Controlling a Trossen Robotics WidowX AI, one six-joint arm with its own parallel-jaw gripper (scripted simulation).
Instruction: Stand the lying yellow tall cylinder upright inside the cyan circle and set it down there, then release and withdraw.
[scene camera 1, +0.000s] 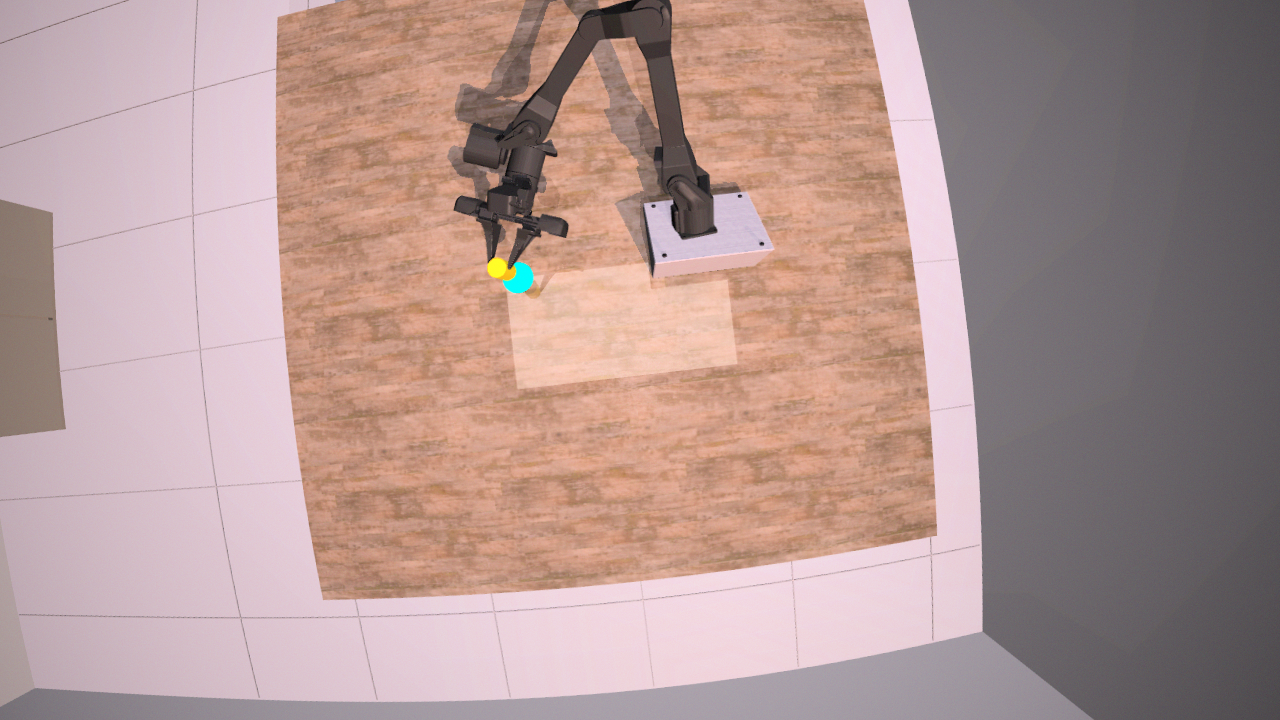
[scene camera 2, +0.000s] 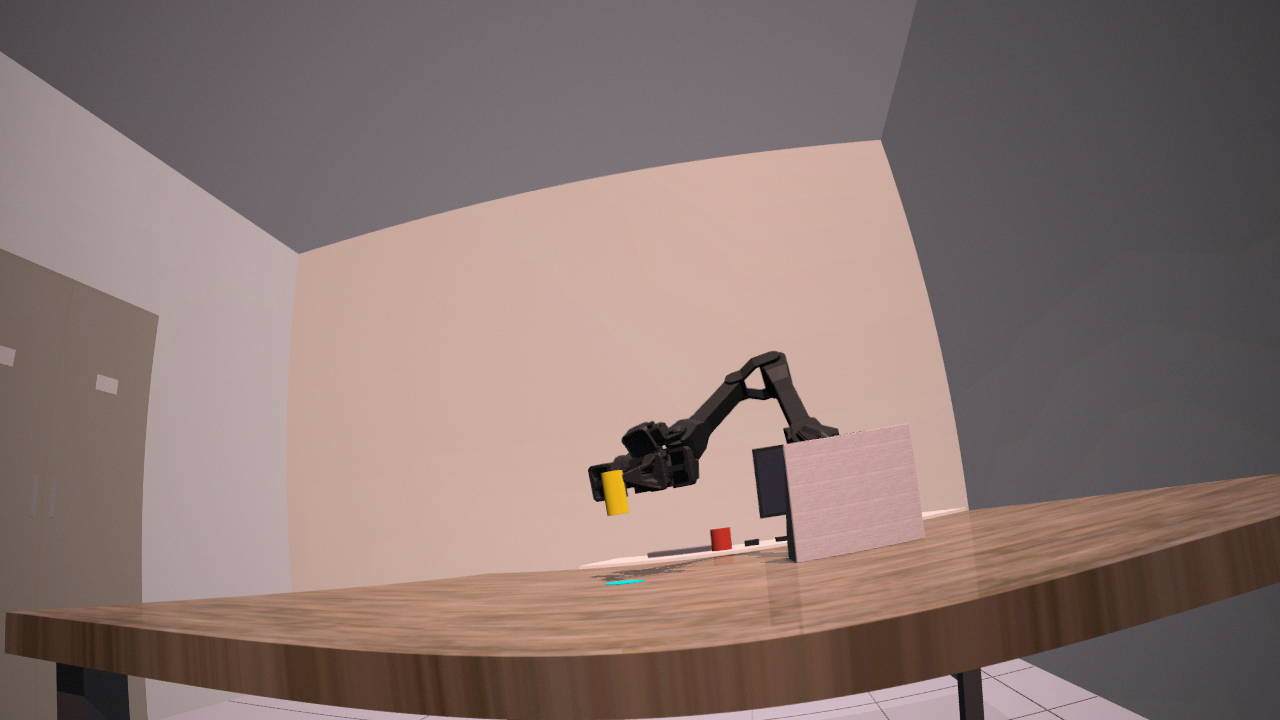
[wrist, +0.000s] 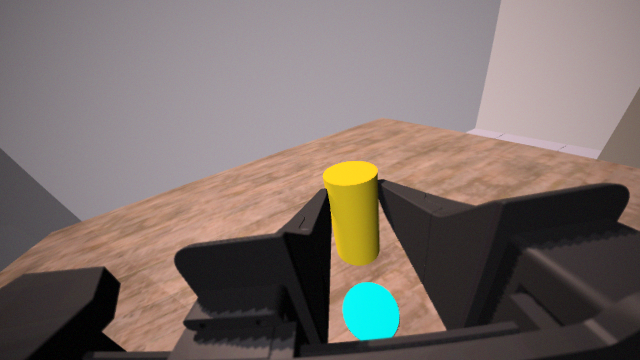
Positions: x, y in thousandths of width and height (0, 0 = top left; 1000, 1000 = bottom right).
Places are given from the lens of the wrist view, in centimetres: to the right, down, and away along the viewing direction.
gripper (wrist: 551, 529): 2, 1, 11
yellow cylinder (wrist: 551, 518): 2, 0, 9
cyan circle (wrist: 579, 868): 6, 14, 18
The marked spots on the yellow cylinder and the cyan circle are 17 cm apart.
